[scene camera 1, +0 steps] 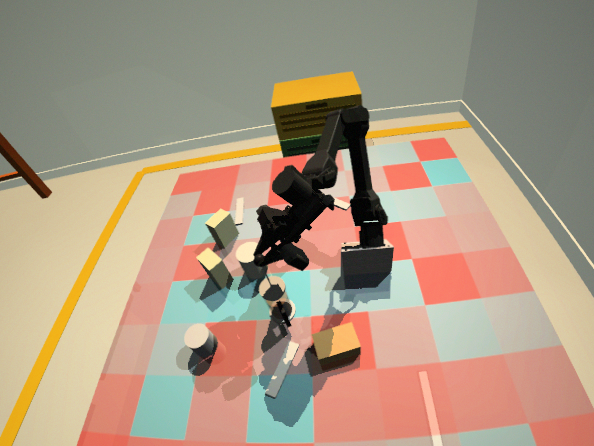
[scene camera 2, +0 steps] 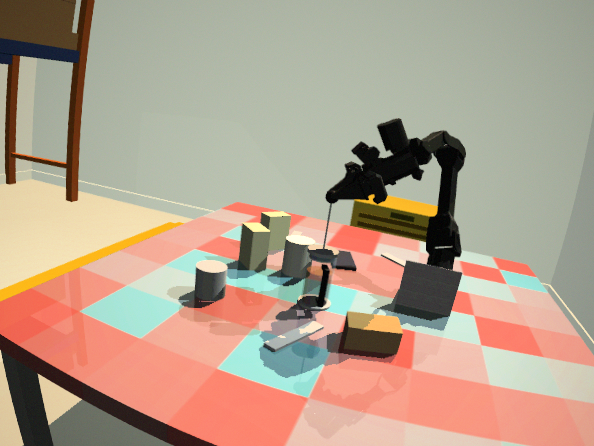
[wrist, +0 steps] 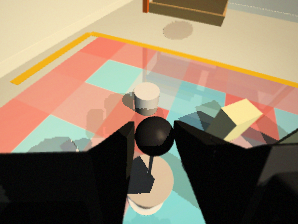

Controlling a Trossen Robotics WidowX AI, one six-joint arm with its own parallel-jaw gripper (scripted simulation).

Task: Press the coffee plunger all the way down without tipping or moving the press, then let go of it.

Labels:
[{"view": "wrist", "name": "gripper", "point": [154,126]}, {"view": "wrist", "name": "coffee press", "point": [151,181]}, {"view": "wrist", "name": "grey cylinder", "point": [146,94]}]

